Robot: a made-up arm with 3 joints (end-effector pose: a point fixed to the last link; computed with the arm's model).
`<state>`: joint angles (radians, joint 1 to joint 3).
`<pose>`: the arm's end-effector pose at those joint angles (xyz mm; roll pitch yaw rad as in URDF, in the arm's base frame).
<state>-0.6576 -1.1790 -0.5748</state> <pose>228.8 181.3 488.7 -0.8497 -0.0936 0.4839</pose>
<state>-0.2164 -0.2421 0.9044</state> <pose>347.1 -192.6 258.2 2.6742 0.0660 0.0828</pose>
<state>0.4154 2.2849 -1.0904</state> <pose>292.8 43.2 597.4 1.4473 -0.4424 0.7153</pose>
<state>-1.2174 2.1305 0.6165</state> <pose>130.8 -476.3 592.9 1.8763 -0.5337 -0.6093</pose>
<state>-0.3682 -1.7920 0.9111</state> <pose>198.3 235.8 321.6 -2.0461 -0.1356 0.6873</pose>
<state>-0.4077 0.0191 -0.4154</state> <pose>347.1 -43.7 259.9 -2.3356 -0.0047 -0.0069</pose>
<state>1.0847 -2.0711 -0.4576</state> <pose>142.1 183.1 43.9 -1.6457 0.6704 0.4187</pose>
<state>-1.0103 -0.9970 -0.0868</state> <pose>252.7 145.4 464.5 -1.1702 -0.1850 0.3817</pose>
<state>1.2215 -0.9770 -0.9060</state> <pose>258.3 -44.1 38.6 -2.5841 0.4051 -0.0892</pose>
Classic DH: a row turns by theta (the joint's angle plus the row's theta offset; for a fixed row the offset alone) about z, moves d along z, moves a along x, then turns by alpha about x. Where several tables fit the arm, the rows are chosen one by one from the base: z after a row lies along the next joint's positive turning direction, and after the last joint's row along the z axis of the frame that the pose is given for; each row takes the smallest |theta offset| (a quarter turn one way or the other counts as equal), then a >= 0, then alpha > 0; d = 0 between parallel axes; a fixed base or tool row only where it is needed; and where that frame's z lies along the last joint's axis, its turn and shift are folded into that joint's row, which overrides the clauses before.
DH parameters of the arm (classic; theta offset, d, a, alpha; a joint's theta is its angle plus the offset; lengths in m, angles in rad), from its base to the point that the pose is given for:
base (fixed): -1.5708 0.3368 0.1131 1.5708
joint 1: 0.9999 0.1521 0.0292 0.4536
joint 2: 0 -0.1185 0.0132 -0.4536
joint 3: -0.9999 -0.3916 0.051 1.5708
tool (fixed): -1.5708 0.1573 0 0

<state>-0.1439 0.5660 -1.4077</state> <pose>369.9 -29.9 371.4 -2.0892 -0.2195 -0.1105</pose>
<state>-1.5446 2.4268 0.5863</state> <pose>101.2 -521.2 545.0 1.9260 -0.4584 -0.7388</pose>
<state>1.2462 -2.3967 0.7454</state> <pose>109.5 49.3 -55.4 -2.6277 0.7196 0.4807</pose>
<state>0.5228 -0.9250 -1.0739</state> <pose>268.7 136.6 173.3 -1.7150 0.3491 0.1857</pose>
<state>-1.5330 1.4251 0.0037</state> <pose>278.0 -403.4 238.7 -2.9122 -0.0697 -0.5774</pose>
